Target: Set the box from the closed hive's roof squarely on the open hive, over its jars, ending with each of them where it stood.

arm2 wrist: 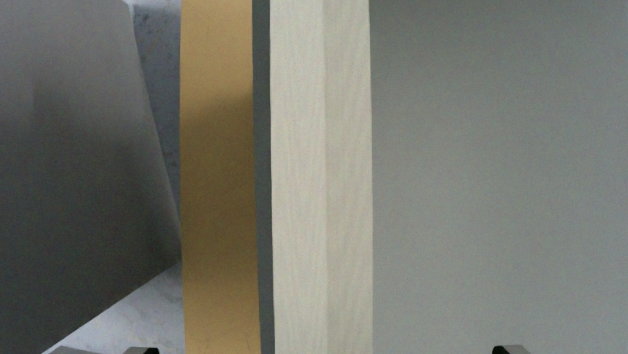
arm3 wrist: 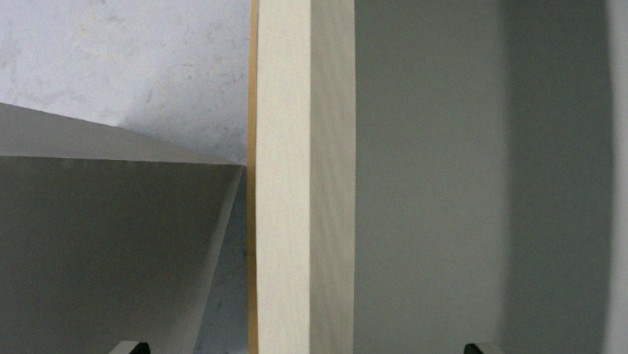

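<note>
In the arm2 wrist view a pale wooden wall of the box (arm2 wrist: 322, 175) runs from top to bottom, with a grey surface on its right. A dark strip and an ochre band, seemingly the hive's side (arm2 wrist: 218, 175), lie on its left. My arm2 gripper (arm2 wrist: 325, 349) is open, its fingertips wide apart at the bottom edge, one on each side of the wall in the picture. In the arm3 wrist view a pale wooden wall of the box (arm3 wrist: 306, 175) also runs upright. My arm3 gripper (arm3 wrist: 306, 348) is open in the same way. The jars do not show.
A large dark grey block (arm2 wrist: 65, 175) (arm3 wrist: 110, 250) stands at the left in both views, with pale mottled floor (arm2 wrist: 145, 305) (arm3 wrist: 150, 65) beside it. In the arm3 wrist view a darker band crosses the grey surface at the right, with a lighter edge beyond.
</note>
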